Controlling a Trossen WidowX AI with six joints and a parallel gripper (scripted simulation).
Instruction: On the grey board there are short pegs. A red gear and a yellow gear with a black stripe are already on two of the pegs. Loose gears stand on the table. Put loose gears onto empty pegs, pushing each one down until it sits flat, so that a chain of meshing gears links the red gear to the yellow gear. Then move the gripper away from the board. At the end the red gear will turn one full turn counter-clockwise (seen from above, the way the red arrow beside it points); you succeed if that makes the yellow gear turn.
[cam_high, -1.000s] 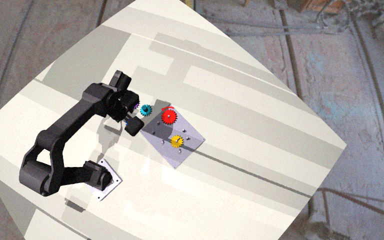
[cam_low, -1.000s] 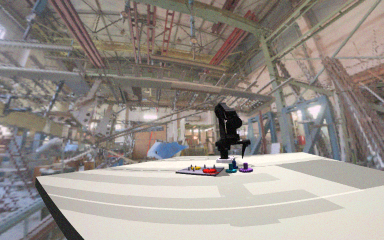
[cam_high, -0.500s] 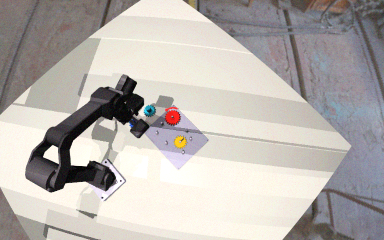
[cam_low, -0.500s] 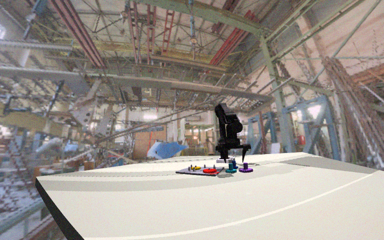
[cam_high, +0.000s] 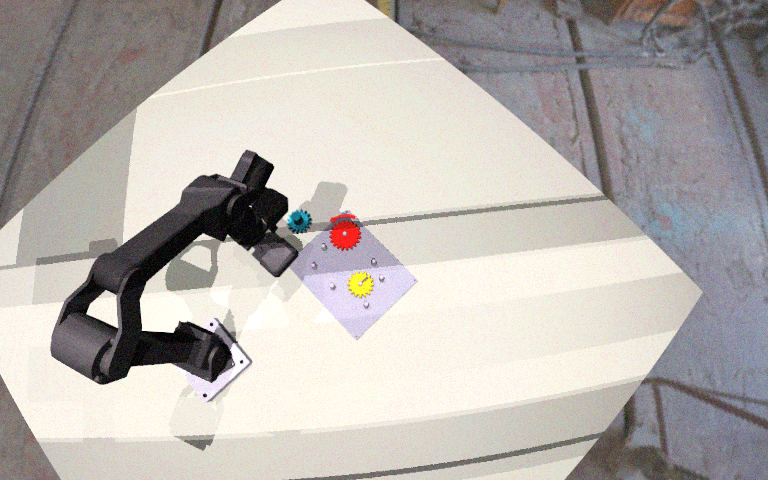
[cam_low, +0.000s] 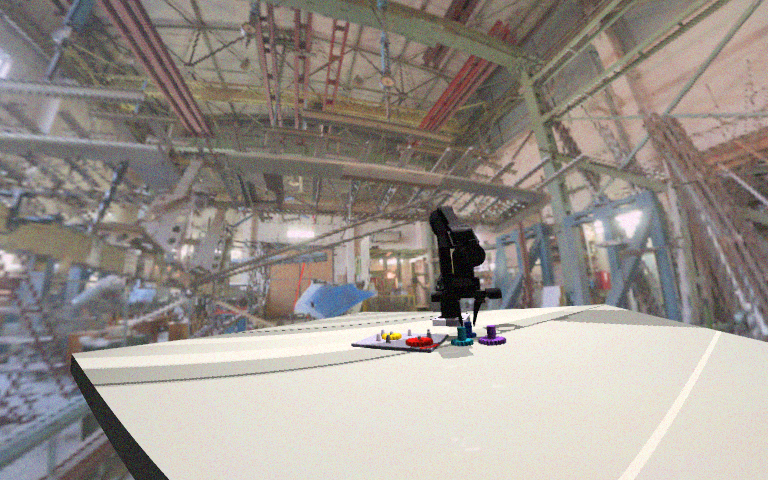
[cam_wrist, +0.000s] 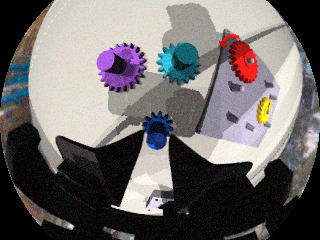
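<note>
The blue gear lies 10 mm below my gripper tip. From my gripper tip the other things lie so: teal gear (80 mm ahead, 10 mm to the left, 10 mm below); red gear (150 mm ahead, 70 mm to the right, 10 mm below); purple gear (80 mm to the left, 50 mm ahead, 10 mm below).
</note>
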